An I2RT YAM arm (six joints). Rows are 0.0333 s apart.
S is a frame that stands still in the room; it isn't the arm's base.
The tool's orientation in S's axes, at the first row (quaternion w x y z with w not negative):
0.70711, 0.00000, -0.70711, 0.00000
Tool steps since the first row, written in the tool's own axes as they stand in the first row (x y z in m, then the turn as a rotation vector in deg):
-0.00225, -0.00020, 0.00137, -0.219, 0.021, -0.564
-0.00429, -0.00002, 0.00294, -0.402, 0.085, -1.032
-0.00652, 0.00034, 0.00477, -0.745, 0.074, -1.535
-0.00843, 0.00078, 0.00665, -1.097, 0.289, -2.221
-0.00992, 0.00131, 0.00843, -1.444, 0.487, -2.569
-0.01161, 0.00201, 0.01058, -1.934, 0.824, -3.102
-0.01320, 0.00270, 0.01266, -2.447, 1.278, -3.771
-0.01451, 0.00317, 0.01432, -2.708, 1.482, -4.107
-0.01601, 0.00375, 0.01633, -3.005, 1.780, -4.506
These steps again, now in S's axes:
-0.00137, -0.00020, -0.00225, 0.564, 0.021, -0.219
-0.00294, -0.00002, -0.00429, 1.032, 0.085, -0.402
-0.00477, 0.00034, -0.00652, 1.535, 0.074, -0.745
-0.00665, 0.00078, -0.00843, 2.221, 0.289, -1.097
-0.00843, 0.00131, -0.00992, 2.569, 0.487, -1.444
-0.01058, 0.00201, -0.01161, 3.102, 0.824, -1.934
-0.01266, 0.00270, -0.01320, 3.771, 1.278, -2.447
-0.01432, 0.00317, -0.01451, 4.107, 1.482, -2.708
-0.01633, 0.00375, -0.01601, 4.506, 1.780, -3.005

